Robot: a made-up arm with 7 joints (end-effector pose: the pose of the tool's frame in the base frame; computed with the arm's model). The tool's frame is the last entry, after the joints. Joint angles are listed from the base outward.
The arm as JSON. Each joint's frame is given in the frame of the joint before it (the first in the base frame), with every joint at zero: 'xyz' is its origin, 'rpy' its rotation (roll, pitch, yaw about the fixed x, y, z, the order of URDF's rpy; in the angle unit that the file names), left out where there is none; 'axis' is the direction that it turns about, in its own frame. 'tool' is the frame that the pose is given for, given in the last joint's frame.
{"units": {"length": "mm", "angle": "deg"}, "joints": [
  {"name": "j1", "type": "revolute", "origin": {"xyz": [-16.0, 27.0, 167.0]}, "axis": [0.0, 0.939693, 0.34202]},
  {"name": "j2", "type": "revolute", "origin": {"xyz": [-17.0, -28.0, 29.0]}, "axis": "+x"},
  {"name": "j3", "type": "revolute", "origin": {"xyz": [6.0, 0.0, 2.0]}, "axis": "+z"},
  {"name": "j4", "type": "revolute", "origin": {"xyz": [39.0, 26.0, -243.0]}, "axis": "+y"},
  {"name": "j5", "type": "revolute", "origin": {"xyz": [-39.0, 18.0, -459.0]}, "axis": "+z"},
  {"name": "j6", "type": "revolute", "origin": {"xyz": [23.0, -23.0, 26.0]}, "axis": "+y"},
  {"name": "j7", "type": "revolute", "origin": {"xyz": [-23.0, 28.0, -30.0]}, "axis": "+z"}
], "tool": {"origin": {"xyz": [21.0, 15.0, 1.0], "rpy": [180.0, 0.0, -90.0]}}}
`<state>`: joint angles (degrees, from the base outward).
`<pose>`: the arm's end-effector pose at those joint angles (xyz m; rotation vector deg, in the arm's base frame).
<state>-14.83 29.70 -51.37 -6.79 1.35 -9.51 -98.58</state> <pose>0.2066 0.3008 -0.4012 86.43 137.43 38.78</pose>
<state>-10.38 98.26 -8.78 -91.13 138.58 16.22 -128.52</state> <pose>0.4673 0.2204 0.2929 10.10 101.22 -11.98</pose>
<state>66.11 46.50 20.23 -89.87 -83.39 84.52 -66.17</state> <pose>0.0349 0.4577 -0.1372 -32.82 -56.62 -137.81</pose>
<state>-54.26 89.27 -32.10 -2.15 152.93 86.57 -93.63</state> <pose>0.1471 0.6301 0.3190 -56.59 91.14 -66.39</pose>
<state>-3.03 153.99 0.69 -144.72 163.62 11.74 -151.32</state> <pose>0.2883 -0.1134 0.1303 86.78 116.50 -2.01</pose>
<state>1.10 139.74 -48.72 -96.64 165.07 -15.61 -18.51</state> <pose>0.3336 0.4392 0.1606 -100.65 49.88 -28.35</pose>
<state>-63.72 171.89 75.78 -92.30 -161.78 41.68 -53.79</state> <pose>-0.4387 -0.3748 0.3222 83.12 88.55 -42.09</pose>
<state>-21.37 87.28 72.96 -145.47 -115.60 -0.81 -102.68</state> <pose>-0.1137 -0.0868 0.5402 30.32 63.92 -133.87</pose>
